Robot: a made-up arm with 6 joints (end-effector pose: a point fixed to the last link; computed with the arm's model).
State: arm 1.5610 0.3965 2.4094 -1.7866 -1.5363 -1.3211
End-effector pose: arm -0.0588 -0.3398 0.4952 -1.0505 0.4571 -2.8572
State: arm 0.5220 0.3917 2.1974 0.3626 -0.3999 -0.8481
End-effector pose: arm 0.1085 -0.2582 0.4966 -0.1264 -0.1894 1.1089
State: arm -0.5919 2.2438 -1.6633 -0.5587 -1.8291 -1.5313
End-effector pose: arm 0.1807 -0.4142 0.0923 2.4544 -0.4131 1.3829
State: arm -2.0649 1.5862 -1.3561 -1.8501 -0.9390 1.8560
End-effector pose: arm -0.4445 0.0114 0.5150 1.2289 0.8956 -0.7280
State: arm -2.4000 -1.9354 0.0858 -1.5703 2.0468 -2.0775
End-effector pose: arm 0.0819 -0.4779 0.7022 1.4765 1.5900 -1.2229
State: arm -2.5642 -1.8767 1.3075 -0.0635 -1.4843 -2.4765
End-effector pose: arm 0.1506 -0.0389 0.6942 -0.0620 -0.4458 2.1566
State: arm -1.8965 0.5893 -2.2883 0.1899 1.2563 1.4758
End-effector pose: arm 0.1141 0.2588 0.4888 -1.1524 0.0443 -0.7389
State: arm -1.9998 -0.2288 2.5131 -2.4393 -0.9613 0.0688
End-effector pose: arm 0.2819 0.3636 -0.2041 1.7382 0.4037 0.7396
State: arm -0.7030 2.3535 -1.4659 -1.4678 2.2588 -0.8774
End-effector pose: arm -0.3382 -0.5496 0.5946 -0.7986 -0.1374 2.7152
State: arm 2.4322 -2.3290 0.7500 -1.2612 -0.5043 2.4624
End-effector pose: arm 0.2367 0.4182 0.3745 -1.4963 1.6928 0.3607
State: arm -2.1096 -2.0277 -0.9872 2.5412 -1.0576 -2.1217
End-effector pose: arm 0.5374 0.0917 0.5947 -1.2907 -0.2489 -0.1299
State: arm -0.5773 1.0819 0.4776 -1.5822 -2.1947 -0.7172
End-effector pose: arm 0.0573 0.2616 0.9105 0.4336 0.2993 2.1458
